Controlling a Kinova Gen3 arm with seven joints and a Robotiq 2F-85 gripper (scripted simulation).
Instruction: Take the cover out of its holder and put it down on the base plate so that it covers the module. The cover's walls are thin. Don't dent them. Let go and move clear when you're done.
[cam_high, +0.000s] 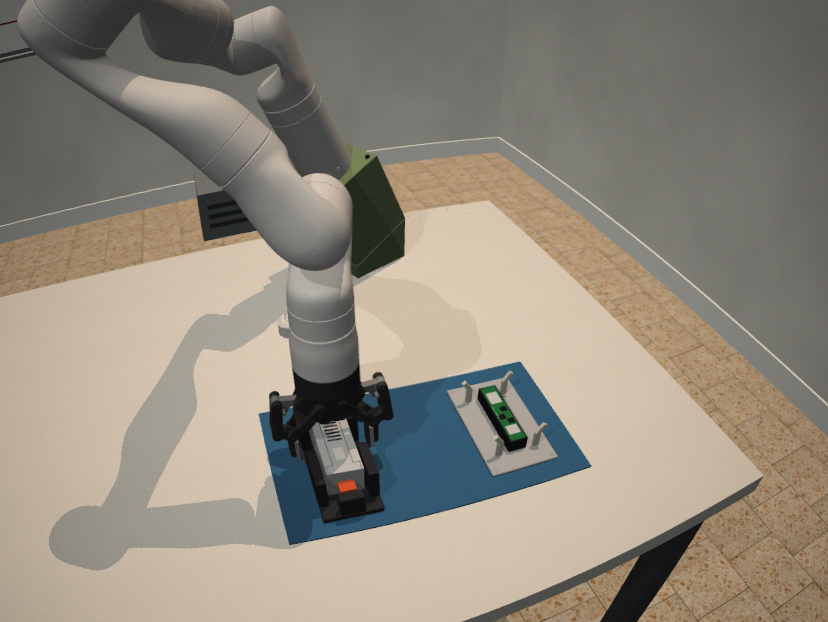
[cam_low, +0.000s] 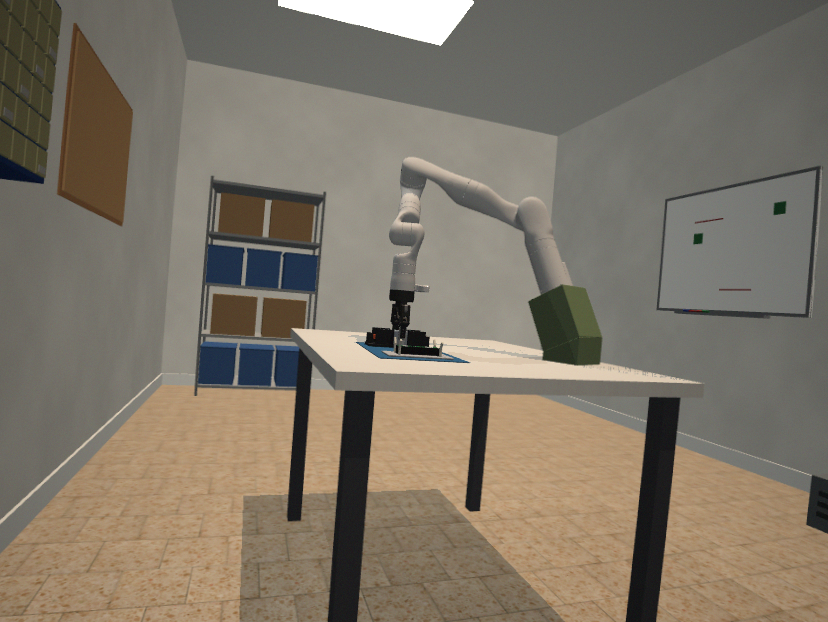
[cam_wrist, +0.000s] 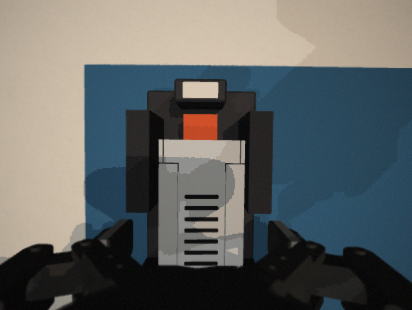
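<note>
Now: hand right at the grey cover.
</note>
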